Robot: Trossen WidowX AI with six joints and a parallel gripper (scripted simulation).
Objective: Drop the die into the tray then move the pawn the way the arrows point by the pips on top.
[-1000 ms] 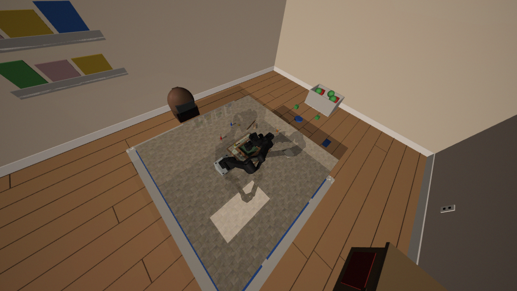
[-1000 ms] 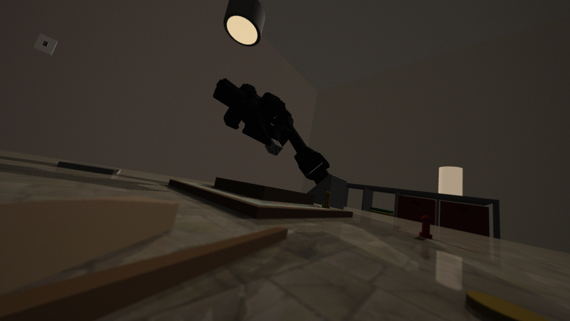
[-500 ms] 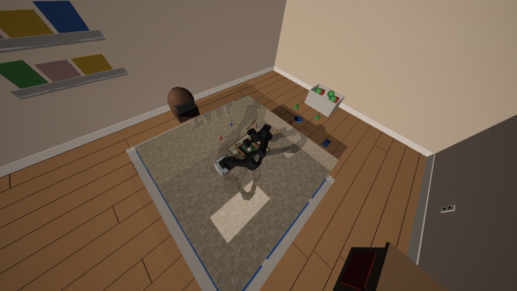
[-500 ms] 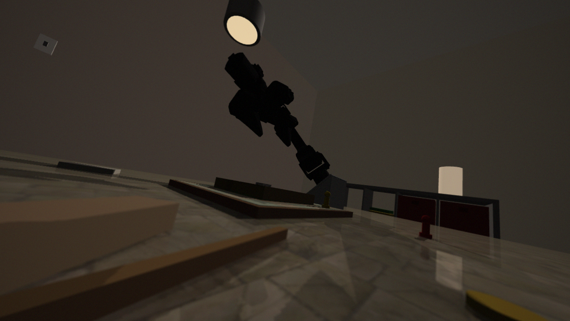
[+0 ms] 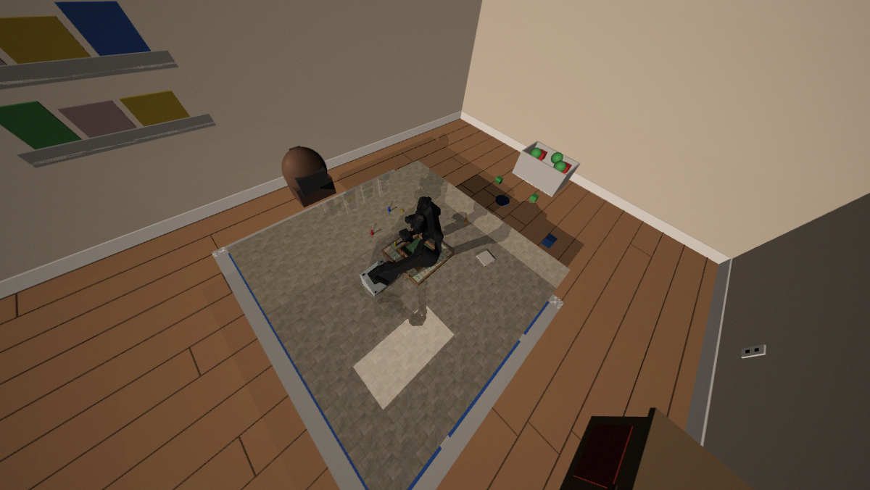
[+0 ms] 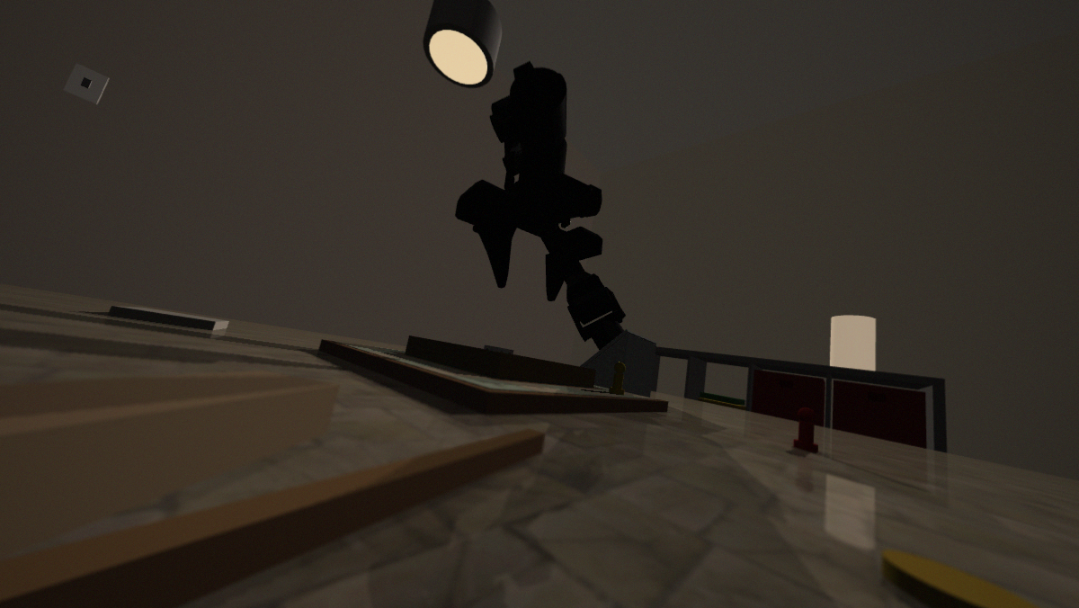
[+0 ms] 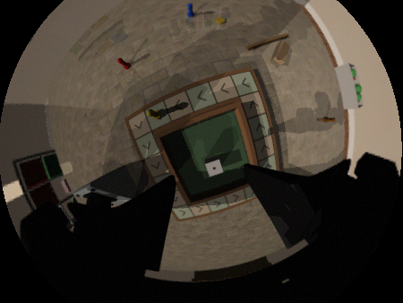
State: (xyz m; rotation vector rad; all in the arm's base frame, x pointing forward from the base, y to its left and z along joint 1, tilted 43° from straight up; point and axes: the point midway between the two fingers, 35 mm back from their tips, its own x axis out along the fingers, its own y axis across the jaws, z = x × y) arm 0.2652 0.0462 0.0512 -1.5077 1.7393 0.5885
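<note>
My gripper tip is now 100 mm to the right of the yellow pawn, 80 mm above it and 60 mm past it. The rest, counted from my gripper tip: white die 80 mm below, 30 mm to the right; green dice tray 100 mm below, 10 mm to the right, 10 mm ahead; red pawn 260 mm to the left, 100 mm behind, 90 mm below.
</note>
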